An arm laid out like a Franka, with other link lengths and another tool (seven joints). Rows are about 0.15 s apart.
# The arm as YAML. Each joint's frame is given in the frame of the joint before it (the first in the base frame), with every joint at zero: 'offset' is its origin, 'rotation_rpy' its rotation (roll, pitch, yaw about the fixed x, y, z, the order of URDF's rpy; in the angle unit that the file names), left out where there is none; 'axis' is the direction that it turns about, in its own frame. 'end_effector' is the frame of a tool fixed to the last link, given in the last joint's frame.
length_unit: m
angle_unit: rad
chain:
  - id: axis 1
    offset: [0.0, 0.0, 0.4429]
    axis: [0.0, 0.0, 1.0]
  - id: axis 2
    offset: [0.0, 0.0, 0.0]
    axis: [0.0, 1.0, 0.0]
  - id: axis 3
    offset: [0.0, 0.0, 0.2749]
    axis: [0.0, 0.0, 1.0]
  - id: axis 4
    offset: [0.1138, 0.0, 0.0]
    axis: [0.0, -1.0, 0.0]
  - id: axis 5
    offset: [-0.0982, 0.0, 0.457]
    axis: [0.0, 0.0, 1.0]
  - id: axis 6
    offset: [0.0, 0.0, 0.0]
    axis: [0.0, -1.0, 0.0]
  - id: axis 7
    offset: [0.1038, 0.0, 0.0]
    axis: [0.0, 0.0, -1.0]
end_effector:
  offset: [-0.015, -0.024, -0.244]
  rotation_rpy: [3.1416, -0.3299, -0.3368]
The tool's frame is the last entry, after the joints.
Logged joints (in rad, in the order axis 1, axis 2, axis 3, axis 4, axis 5, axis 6, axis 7), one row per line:
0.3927 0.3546 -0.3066 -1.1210 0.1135 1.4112 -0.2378
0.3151 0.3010 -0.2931 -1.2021 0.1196 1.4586 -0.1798
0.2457 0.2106 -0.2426 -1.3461 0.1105 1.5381 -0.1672
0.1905 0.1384 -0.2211 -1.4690 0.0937 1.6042 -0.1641
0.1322 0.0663 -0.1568 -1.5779 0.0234 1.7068 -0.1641
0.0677 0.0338 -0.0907 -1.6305 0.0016 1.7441 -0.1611
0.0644 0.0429 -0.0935 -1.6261 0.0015 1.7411 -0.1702
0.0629 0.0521 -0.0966 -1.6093 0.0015 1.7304 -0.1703
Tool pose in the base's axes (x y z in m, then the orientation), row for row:
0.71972 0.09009 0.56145 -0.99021 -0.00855 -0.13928 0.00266
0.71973 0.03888 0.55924 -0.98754 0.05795 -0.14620 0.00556
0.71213 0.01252 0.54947 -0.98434 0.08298 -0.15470 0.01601
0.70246 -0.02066 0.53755 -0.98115 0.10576 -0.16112 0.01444
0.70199 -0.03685 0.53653 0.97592 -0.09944 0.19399 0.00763
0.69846 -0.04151 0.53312 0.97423 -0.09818 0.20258 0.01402
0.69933 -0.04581 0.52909 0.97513 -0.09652 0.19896 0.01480
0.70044 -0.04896 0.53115 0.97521 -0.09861 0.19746 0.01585
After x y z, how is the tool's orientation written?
As a quaternion, x y z w.
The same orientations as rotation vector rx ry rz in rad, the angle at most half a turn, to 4 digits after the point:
-3.1056 -0.0268 -0.4368
-3.0915 0.1814 -0.4577
-3.0613 0.2581 -0.4811
-3.0543 0.3292 -0.5016
3.0511 -0.3109 0.6065
3.0336 -0.3057 0.6308
3.0349 -0.3004 0.6192
3.0332 -0.3067 0.6142

